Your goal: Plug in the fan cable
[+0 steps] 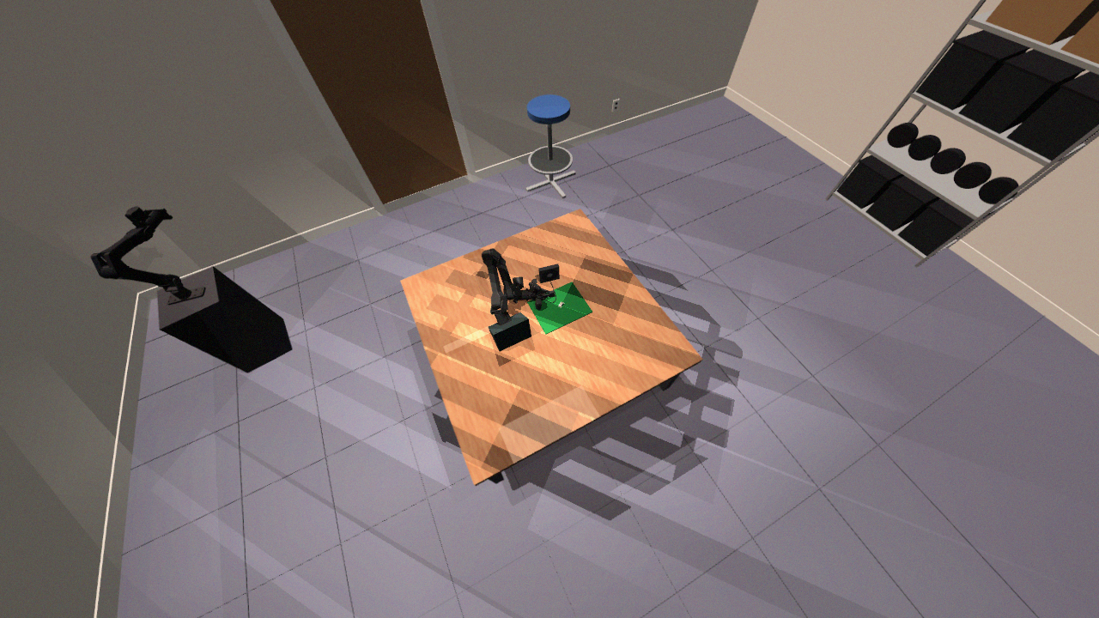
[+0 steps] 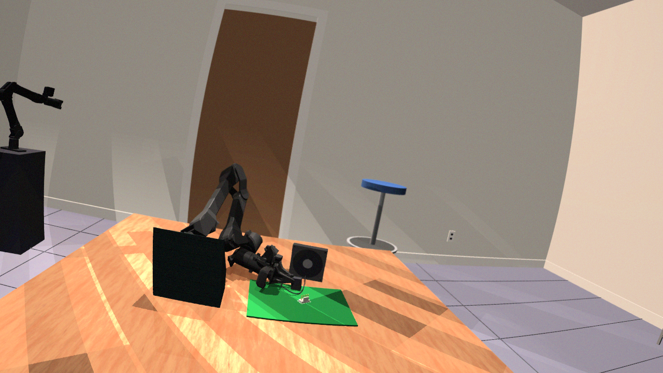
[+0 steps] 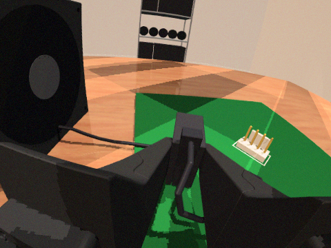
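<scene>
Right now the dark fan plug is 10 mm ahead of my gripper tip and 10 mm below it. Also, from my gripper tip: four-pin header (10 mm ahead, 90 mm to the right, 30 mm below); then green board (90 mm to the right, 50 mm below); then black fan (60 mm ahead, 100 mm to the left, 30 mm above).
</scene>
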